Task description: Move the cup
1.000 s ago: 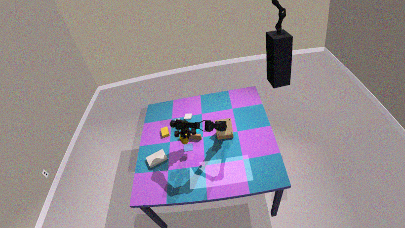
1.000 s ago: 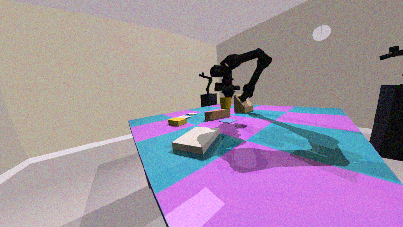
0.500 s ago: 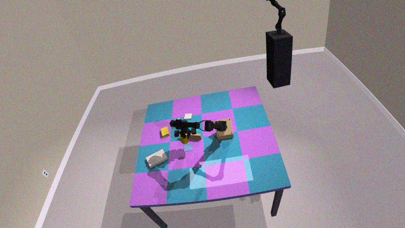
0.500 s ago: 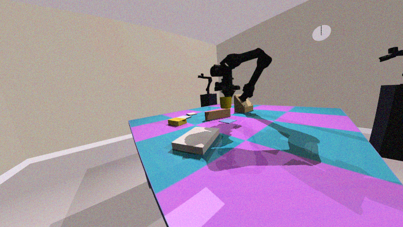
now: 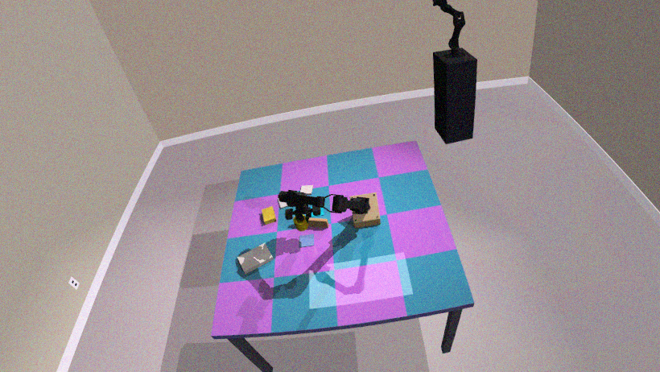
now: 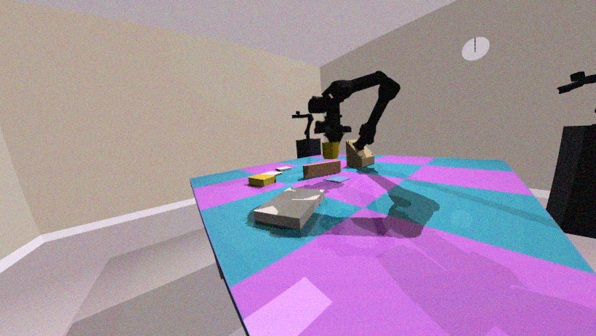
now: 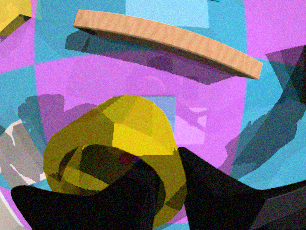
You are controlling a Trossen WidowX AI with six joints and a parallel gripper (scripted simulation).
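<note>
Now: gripper tip 190 mm to the left of the cyan pad, 130 mm above it and 60 mm past it. Round my gripper tip: yellow block 240 mm ahead, 230 mm to the right, 110 mm below; then yellow cup 20 mm ahead; then wooden arch block 100 mm below, 80 mm to the right, 10 mm behind.
</note>
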